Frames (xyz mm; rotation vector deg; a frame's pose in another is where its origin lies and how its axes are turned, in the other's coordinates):
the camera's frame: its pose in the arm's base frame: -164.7 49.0 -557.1 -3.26 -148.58 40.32
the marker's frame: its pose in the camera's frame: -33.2 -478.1 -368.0 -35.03 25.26 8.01
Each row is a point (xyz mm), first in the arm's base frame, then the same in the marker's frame.
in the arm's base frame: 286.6 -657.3 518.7
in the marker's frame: 110.1 -387.6 -653.7
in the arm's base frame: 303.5 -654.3 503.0
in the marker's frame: 89.5 -376.6 -653.6
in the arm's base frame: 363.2 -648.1 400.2
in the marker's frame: -18.0 -337.1 -621.3
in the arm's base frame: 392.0 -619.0 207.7
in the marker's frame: -162.3 -279.9 -500.3
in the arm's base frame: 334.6 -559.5 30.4
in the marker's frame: -232.3 -230.5 -324.4
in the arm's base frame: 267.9 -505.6 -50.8
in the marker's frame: -230.3 -199.4 -210.5
